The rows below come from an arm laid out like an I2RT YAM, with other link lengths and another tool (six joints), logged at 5 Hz.
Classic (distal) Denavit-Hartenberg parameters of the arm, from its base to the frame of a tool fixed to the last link. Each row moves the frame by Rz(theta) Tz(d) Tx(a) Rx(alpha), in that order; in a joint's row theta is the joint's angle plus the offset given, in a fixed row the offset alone. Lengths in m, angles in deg.
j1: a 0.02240  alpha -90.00  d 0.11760  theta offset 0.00
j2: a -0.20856  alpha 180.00  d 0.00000  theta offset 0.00
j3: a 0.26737  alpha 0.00  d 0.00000  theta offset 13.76
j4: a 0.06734  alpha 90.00  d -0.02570  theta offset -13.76
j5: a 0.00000  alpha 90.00  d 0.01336  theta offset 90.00
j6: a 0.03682  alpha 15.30  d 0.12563  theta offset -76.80
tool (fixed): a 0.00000  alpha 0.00  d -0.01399  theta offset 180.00
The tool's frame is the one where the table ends.
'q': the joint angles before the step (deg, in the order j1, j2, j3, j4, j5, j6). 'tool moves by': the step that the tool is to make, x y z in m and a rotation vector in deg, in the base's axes. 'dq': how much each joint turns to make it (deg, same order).
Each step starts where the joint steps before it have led.
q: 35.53 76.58 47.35 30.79 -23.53 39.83
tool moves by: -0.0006 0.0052 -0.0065 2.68 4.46 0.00
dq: 1.20 1.03 0.05 0.96 1.33 5.17
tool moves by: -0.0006 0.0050 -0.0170 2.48 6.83 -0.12
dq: 1.19 1.47 -0.62 0.56 1.39 6.55
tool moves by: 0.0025 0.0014 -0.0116 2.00 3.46 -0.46
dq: 0.23 1.72 -0.53 2.14 0.69 3.96
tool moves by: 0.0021 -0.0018 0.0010 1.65 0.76 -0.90
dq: -0.10 0.22 -0.09 1.36 0.81 1.87
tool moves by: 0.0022 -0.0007 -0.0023 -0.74 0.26 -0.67
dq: -0.11 0.38 0.34 -0.77 0.55 -0.45
